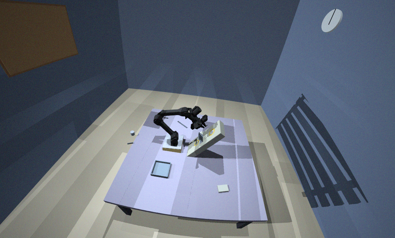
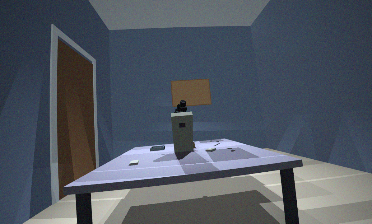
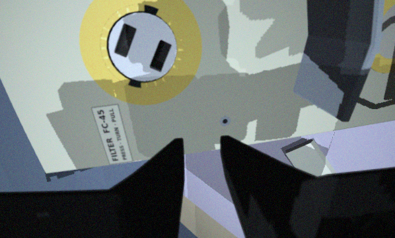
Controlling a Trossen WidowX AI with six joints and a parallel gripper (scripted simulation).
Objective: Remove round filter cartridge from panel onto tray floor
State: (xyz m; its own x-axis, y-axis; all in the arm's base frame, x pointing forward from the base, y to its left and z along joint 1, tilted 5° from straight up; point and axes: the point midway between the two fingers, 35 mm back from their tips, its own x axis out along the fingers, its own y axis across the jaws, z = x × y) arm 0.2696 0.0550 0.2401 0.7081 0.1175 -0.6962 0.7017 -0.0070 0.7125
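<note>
My gripper tip is 8 cm short of the round filter cartridge, 4 cm to the left of it and 2 cm above it. Also, from my gripper tip: blue-floored tray (33 cm behind, 34 cm to the right, 29 cm below).
</note>
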